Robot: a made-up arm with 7 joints. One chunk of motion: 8 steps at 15 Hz.
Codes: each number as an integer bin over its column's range. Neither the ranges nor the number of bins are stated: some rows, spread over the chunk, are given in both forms.
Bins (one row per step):
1: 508 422 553 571 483 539 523
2: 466 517 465 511 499 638 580
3: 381 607 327 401 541 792 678
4: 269 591 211 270 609 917 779
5: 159 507 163 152 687 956 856
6: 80 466 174 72 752 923 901
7: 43 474 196 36 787 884 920
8: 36 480 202 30 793 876 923
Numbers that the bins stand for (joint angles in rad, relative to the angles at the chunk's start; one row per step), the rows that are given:
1: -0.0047 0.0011 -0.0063 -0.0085 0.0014 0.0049 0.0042
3: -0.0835 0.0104 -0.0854 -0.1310 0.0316 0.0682 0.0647
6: -0.2704 0.0033 -0.1390 -0.3681 0.1414 0.1010 0.1517
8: -0.2977 0.0040 -0.1292 -0.3984 0.1628 0.0892 0.1603
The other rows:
2: -0.0308 0.0059 -0.0371 -0.0517 0.0097 0.0297 0.0264
4: -0.1531 0.0096 -0.1261 -0.2254 0.0670 0.0995 0.1041
5: -0.2213 0.0054 -0.1429 -0.3105 0.1076 0.1092 0.1342
7: -0.2933 0.0037 -0.1313 -0.3941 0.1596 0.0912 0.1592

